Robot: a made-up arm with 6 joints. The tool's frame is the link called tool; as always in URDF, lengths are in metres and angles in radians.
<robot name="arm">
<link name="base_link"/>
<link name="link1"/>
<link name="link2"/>
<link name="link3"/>
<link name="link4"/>
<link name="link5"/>
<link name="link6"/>
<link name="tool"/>
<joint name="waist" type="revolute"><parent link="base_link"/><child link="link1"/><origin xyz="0 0 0.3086"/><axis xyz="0 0 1"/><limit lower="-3.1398" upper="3.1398"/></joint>
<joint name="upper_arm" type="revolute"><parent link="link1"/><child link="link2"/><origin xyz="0 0 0"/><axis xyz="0 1 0"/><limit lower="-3.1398" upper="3.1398"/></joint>
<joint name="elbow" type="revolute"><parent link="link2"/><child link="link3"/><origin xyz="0 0 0.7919"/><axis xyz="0 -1 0"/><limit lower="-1.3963" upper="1.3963"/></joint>
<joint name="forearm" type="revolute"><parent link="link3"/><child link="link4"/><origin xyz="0 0 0"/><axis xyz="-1 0 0"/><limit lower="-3.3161" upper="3.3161"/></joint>
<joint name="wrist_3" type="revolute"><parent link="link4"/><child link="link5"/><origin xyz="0.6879 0 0"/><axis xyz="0 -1 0"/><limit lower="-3.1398" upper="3.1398"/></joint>
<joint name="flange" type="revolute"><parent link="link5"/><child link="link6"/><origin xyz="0 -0.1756 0"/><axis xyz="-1 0 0"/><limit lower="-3.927" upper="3.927"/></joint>
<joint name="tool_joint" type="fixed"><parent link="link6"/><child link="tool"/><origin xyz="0 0 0"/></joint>
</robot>
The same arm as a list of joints. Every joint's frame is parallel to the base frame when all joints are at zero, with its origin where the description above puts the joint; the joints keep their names.
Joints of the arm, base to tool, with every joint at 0 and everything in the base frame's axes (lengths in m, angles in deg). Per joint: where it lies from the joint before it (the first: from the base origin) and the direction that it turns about. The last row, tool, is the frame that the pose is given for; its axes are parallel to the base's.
waist: axis 0 0 1 offset 0 0 0.3086
upper_arm: axis 0 1 0 offset 0 0 0
elbow: axis 0 -1 0 offset 0 0 0.7919
forearm: axis -1 0 0 offset 0 0 0
wrist_3: axis 0 -1 0 offset 0.6879 0 0
flange: axis -1 0 0 offset 0 -0.1756 0
tool: offset 0 0 0
Joint limits (deg, base to tool): -179.9..179.9 -179.9..179.9 -80..80 -190..190 -179.9..179.9 -225..225

